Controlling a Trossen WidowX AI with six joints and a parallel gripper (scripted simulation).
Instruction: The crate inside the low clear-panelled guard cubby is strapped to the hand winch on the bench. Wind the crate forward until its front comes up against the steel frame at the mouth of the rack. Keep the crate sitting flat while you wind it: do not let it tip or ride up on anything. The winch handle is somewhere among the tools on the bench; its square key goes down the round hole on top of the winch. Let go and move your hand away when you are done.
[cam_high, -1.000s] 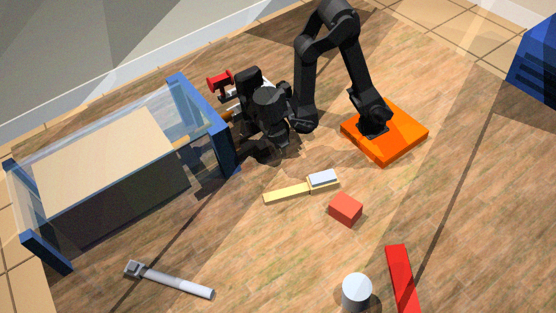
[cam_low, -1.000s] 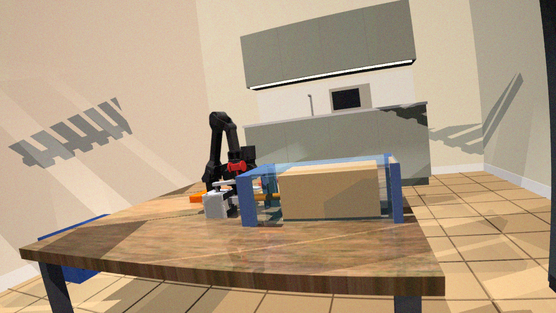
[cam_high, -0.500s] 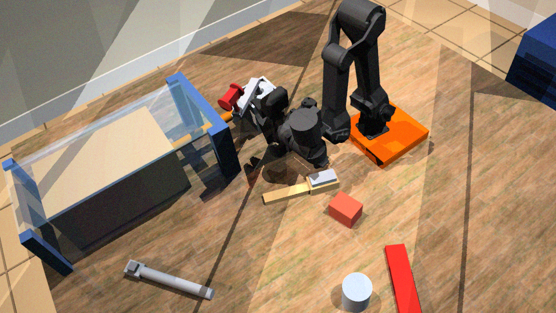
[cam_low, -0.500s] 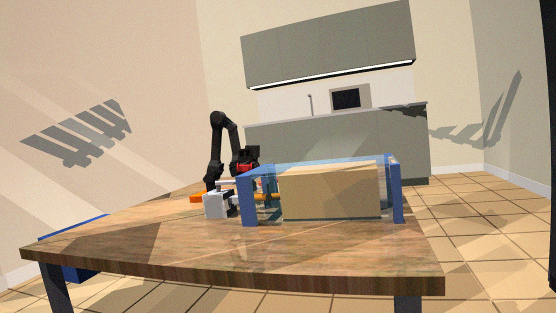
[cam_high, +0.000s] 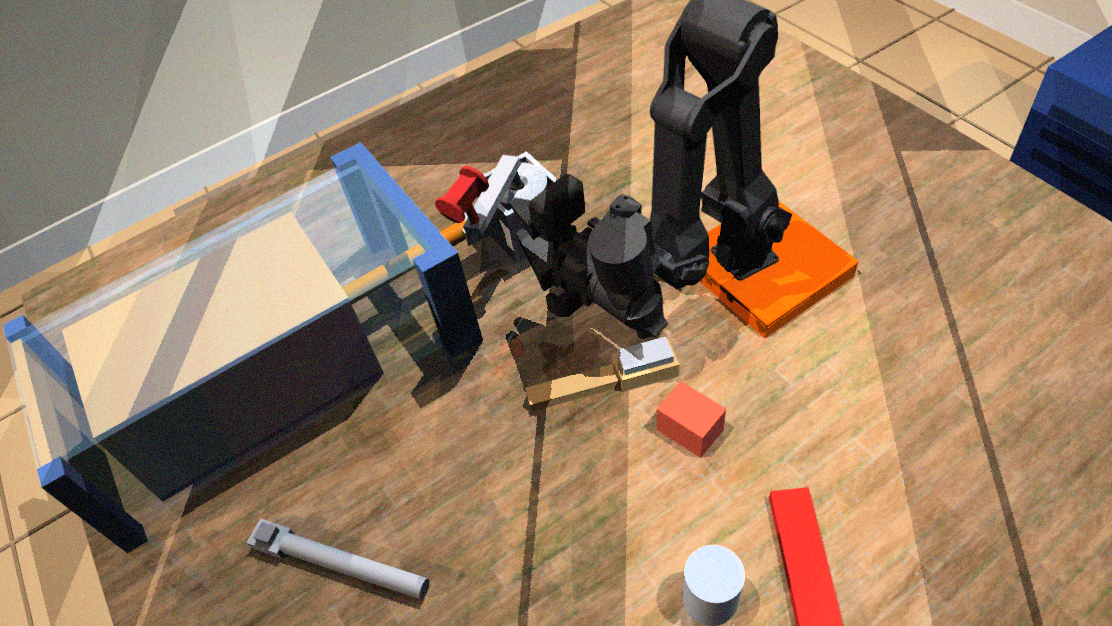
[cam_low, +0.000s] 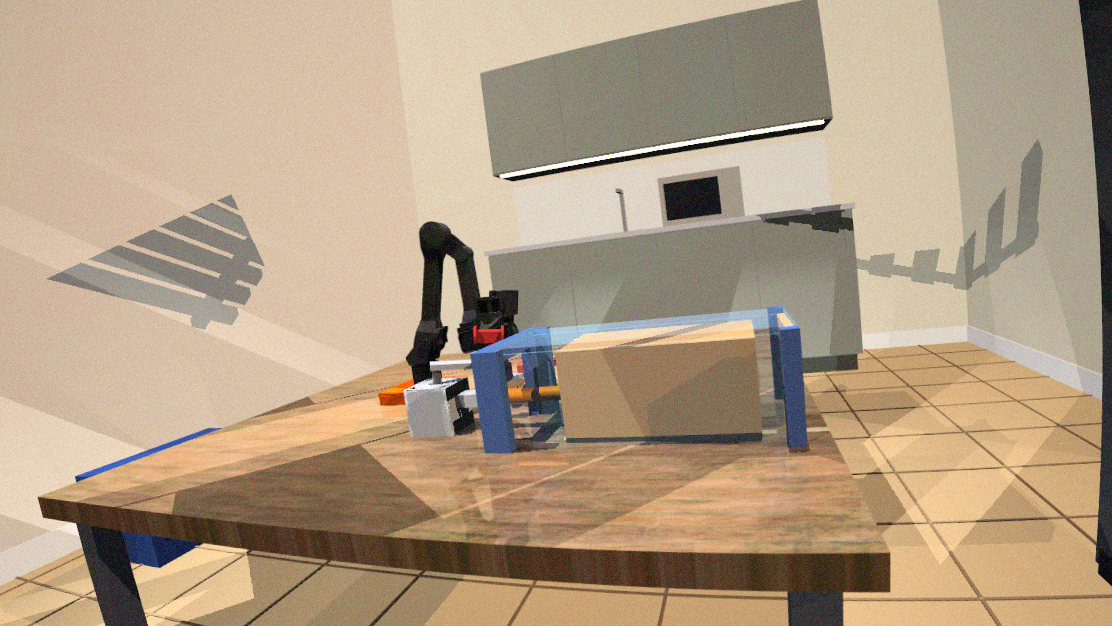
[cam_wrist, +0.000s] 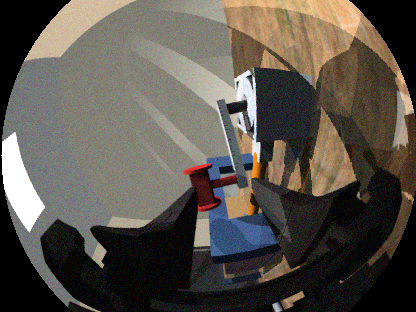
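The winch handle is 70 mm to the right of my gripper tip, 20 mm below it and 10 mm ahead of it. The rest, counted from my gripper tip: red knob 50 mm to the right, 40 mm ahead, 10 mm above; wooden brush 180 mm to the left, 120 mm below, 20 mm behind; grey winch 120 mm to the right, 110 mm below, 60 mm behind.
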